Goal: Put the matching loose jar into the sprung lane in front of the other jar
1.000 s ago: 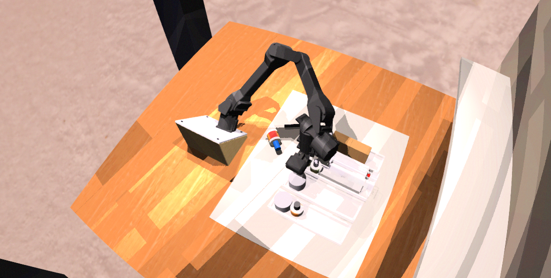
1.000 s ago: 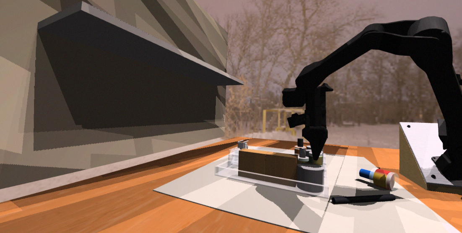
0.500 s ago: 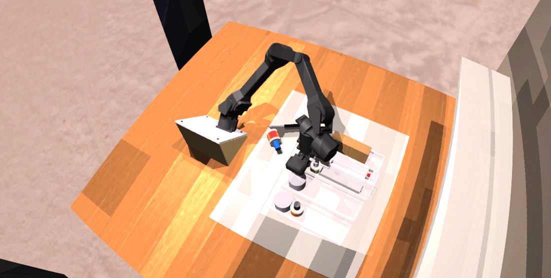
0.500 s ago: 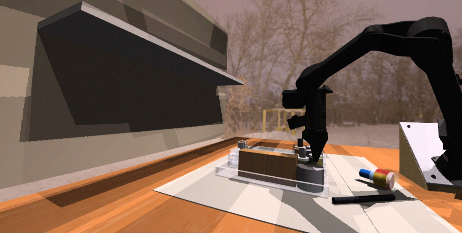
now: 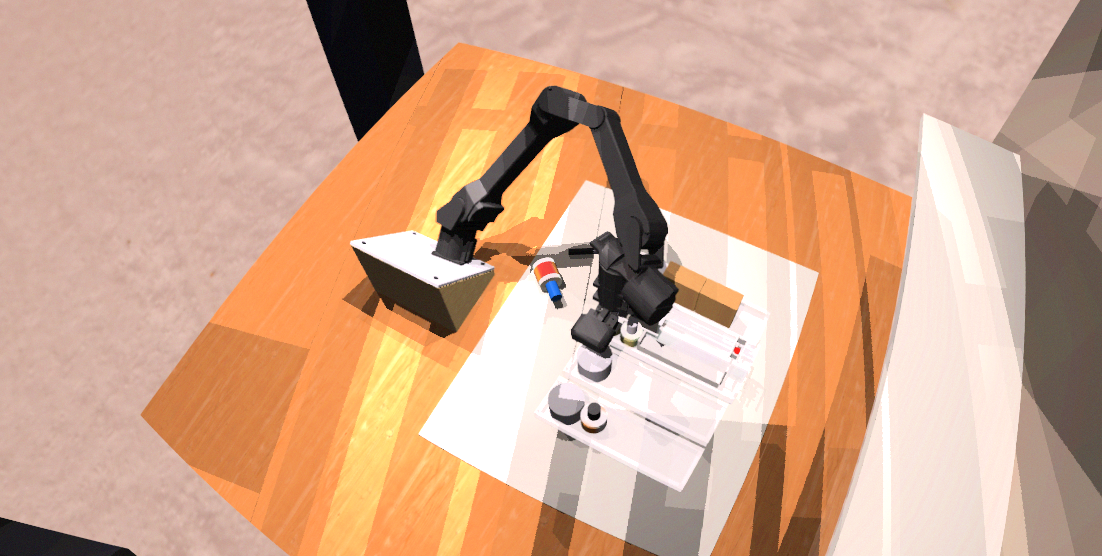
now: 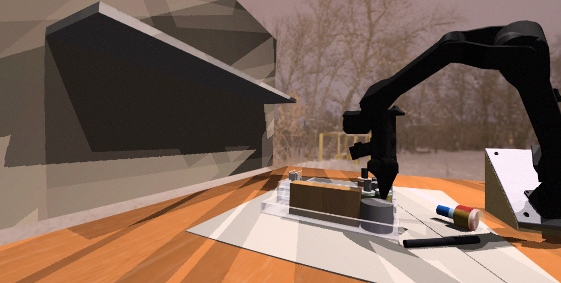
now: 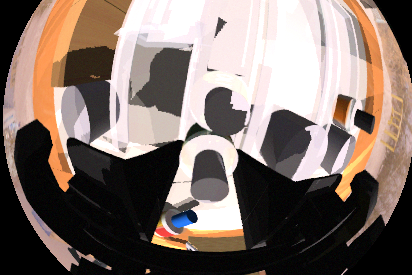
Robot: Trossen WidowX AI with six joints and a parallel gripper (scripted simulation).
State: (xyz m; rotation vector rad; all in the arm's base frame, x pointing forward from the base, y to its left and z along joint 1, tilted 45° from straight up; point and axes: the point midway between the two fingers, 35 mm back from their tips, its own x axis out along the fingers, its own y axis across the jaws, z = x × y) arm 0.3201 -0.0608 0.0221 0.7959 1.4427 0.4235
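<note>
My gripper tip is now 140 mm short of the sprung lane and 20 mm above it. Also, from my gripper tip: black pen: 160 mm to the left, 70 mm behind, 30 mm below; then red mark: 230 mm ahead, 40 mm above, 10 mm to the right.
</note>
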